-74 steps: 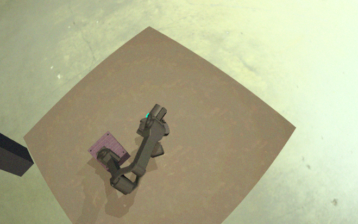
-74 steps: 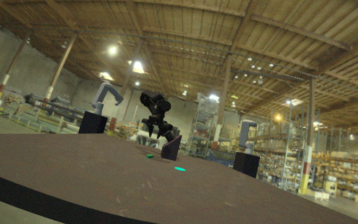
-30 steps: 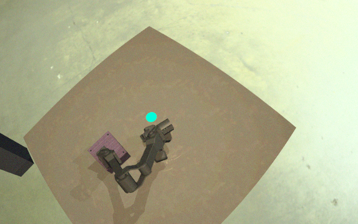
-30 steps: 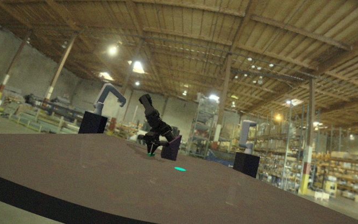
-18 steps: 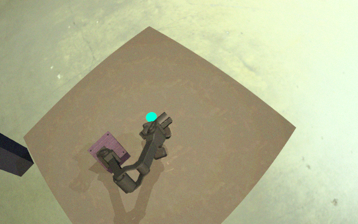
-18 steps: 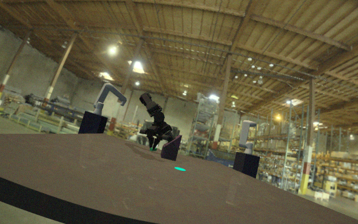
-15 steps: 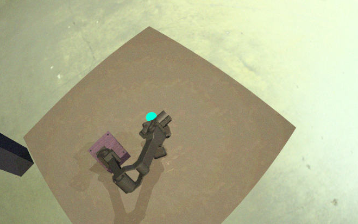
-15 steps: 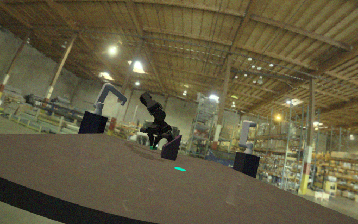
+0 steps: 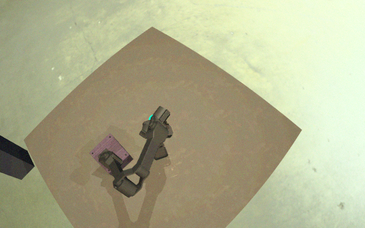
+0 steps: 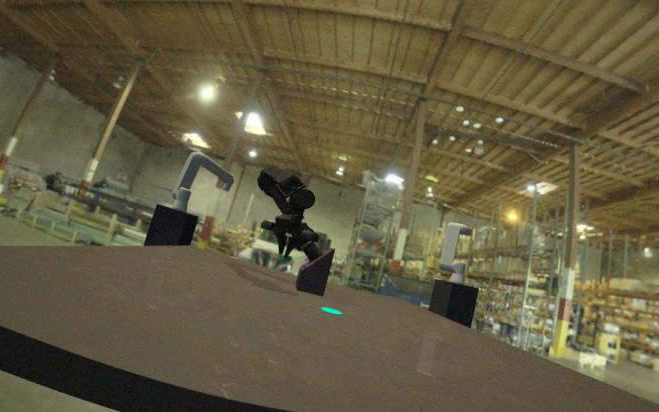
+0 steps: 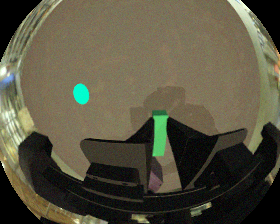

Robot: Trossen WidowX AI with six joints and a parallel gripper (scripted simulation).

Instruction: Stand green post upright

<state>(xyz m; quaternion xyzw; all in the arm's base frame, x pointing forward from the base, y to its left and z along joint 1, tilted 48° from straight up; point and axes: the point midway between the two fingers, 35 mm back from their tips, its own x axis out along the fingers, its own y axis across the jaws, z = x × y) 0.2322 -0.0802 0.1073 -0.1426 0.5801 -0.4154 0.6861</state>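
Now: gripper tip 2 cm past the green post and 1 cm to the right of it. The rest, counted from my gripper tip: cyan circle: 17 cm to the left, 11 cm below, 10 cm ahead.
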